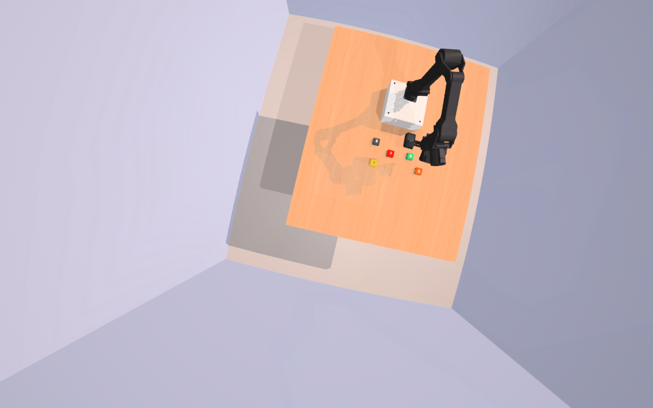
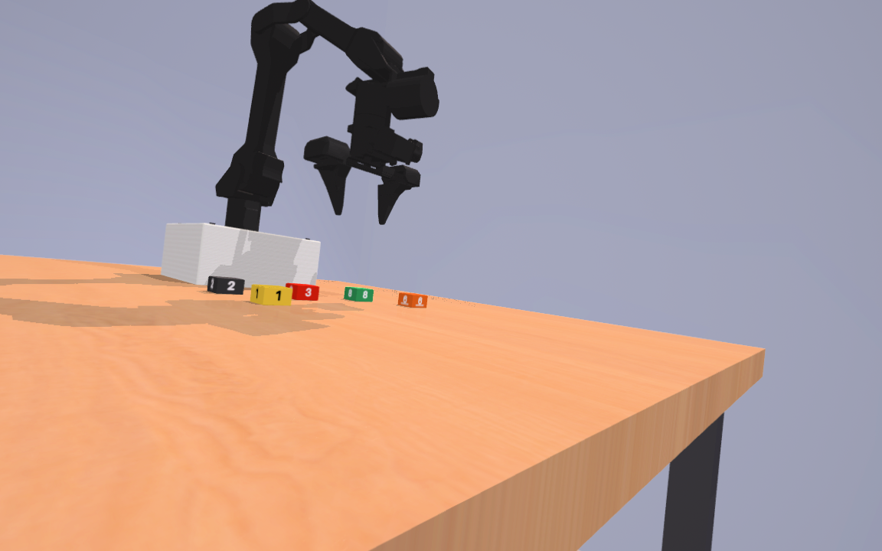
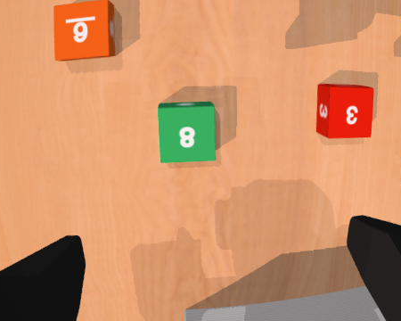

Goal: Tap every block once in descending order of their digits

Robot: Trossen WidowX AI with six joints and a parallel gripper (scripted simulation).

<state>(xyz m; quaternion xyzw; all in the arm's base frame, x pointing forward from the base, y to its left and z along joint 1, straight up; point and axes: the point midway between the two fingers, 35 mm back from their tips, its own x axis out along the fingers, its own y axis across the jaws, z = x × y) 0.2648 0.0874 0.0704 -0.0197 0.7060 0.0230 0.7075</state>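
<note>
My gripper tip is now 10 mm short of the green block and 120 mm above it. Round my gripper tip: orange block 70 mm ahead, 70 mm to the left, 120 mm below; then red block 30 mm ahead, 100 mm to the right, 120 mm below; then black block 10 mm behind, 180 mm to the right, 120 mm below.
</note>
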